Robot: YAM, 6 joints.
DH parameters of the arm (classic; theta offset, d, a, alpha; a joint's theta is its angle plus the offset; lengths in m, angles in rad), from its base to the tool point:
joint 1: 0 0.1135 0.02 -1.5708
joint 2: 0 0 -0.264 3.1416
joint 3: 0.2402 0 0.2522 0
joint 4: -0.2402 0 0.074 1.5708
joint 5: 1.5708 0 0 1.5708
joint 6: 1.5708 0.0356 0 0
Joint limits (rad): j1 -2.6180..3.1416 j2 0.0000..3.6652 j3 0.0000..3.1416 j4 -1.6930..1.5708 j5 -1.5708..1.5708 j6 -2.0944..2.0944
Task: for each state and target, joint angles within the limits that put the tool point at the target. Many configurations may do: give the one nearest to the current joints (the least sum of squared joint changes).
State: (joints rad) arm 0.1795 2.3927 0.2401 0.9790 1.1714 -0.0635
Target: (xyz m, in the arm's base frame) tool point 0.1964 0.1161 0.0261
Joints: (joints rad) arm 0.6780 2.1270 0.3224 1.0623 1.1697 -0.0635
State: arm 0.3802 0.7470 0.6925 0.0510 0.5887 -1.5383
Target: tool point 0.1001 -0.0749 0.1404
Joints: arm -0.4328 0.6105 0.1339 -0.2511 0.8192 -1.5383
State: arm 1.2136 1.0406 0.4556 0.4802 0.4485 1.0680
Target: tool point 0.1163 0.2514 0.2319
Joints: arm 1.1911 1.2909 0.5872 0.4900 0.4302 1.0680
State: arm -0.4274 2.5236 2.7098 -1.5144 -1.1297 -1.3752
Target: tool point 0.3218 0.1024 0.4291
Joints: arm 0.2139 1.9197 2.3350 -1.6930 -1.1026 -1.3752
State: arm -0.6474 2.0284 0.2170 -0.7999 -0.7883 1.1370
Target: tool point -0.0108 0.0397 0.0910
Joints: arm -0.6961 2.6629 0.0000 -0.6987 -0.7224 1.1370
